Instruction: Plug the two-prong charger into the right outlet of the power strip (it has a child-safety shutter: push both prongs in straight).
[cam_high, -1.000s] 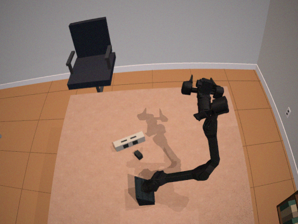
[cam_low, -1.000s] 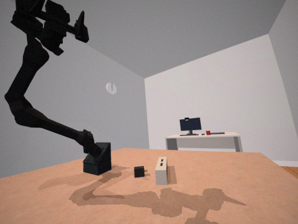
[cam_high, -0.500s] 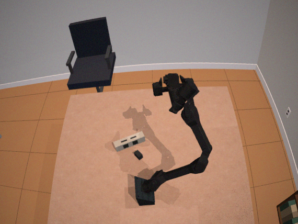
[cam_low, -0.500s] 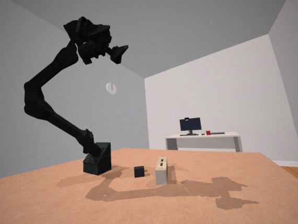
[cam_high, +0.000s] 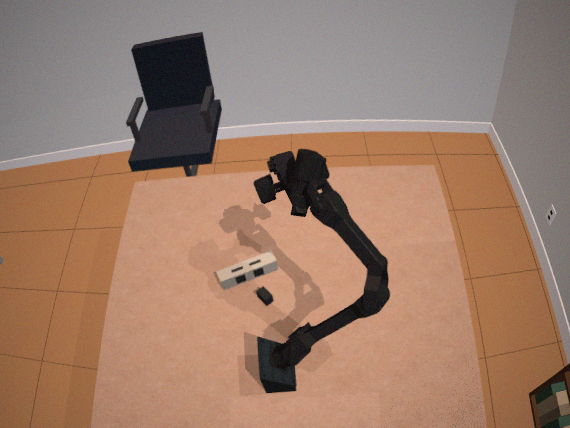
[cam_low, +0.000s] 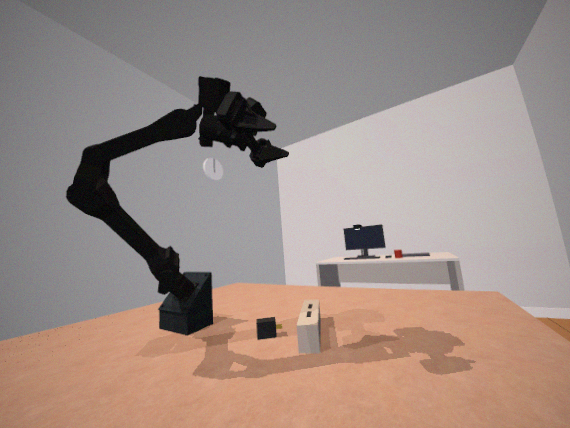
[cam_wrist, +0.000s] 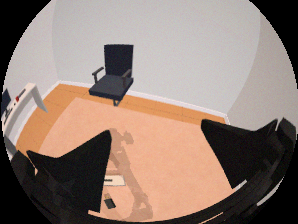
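My gripper tip is 14 cm past the dark charger, 11 cm to the right of it and 41 cm above it.
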